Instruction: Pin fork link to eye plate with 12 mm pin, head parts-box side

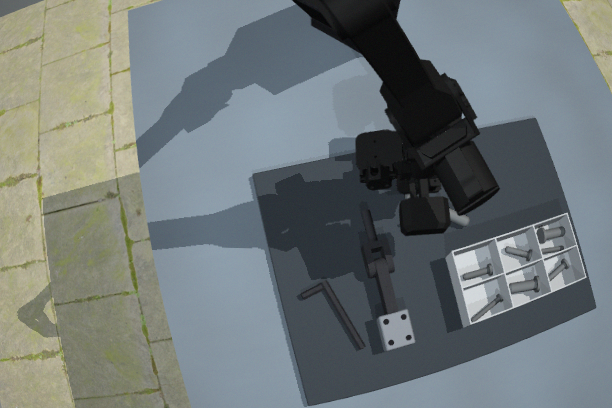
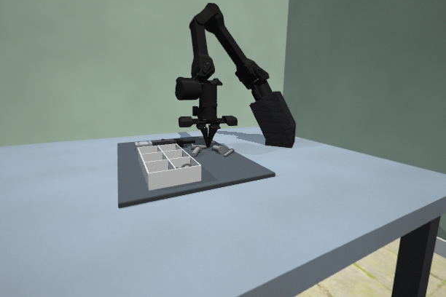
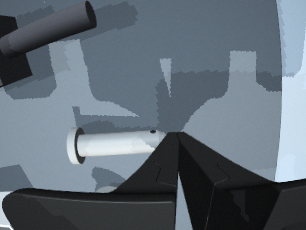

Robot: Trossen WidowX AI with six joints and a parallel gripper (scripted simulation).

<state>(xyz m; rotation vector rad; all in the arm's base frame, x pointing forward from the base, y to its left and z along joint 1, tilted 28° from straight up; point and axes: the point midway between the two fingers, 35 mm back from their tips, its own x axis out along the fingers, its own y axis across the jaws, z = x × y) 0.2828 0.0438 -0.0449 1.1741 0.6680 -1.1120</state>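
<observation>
The headed pin is 30 mm below my hand and 30 mm ahead of it. Also, from my hand: dark L-shaped bar: 140 mm to the right, 140 mm ahead, 40 mm below; then eye plate bar: 120 mm ahead, 60 mm to the right, 30 mm below; then base block: 200 mm ahead, 60 mm to the right, 20 mm below.
</observation>
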